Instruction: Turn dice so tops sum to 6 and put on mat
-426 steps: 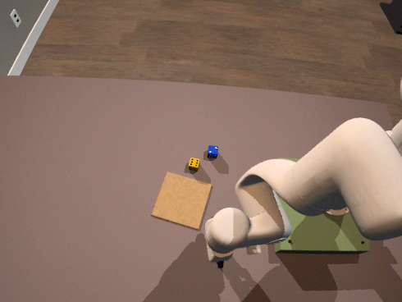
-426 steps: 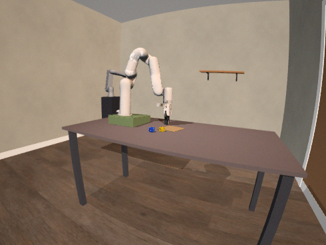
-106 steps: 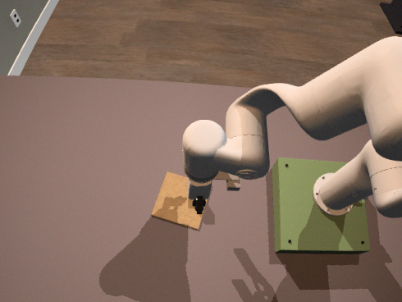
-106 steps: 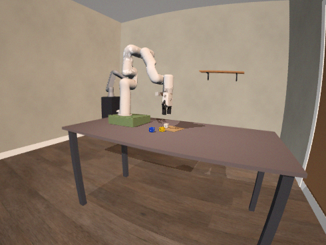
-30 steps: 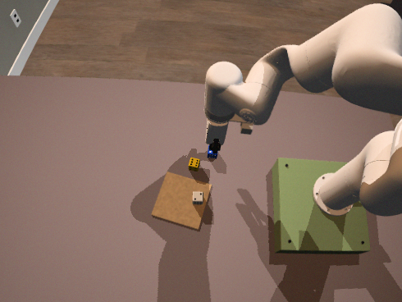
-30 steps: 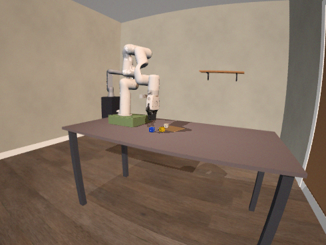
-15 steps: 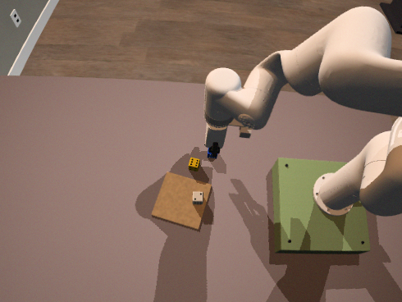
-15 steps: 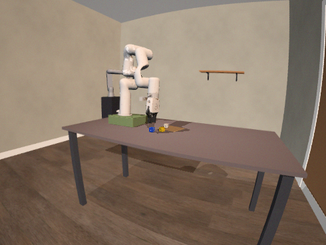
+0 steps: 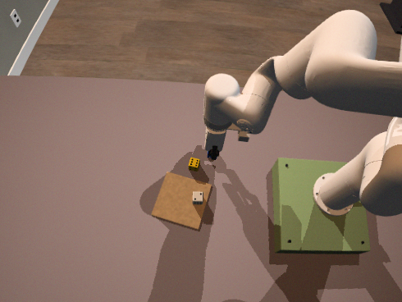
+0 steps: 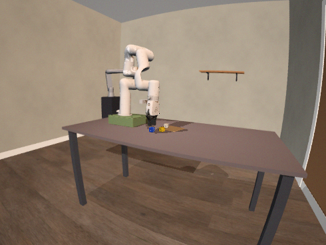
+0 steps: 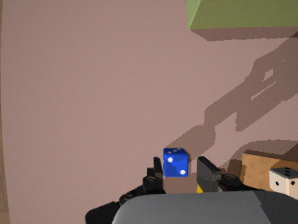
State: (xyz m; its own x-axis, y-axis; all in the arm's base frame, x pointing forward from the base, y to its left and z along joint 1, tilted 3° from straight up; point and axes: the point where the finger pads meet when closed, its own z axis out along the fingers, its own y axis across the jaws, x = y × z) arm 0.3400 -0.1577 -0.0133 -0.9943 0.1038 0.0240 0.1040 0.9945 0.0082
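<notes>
The blue die lies 5 cm below my hand. Also, from my hand: yellow die: 6 cm ahead, 5 cm below, 4 cm to the left; then tan mat: 15 cm to the left, 9 cm ahead, 6 cm below; then white die: 15 cm to the left, 5 cm ahead, 4 cm below.
</notes>
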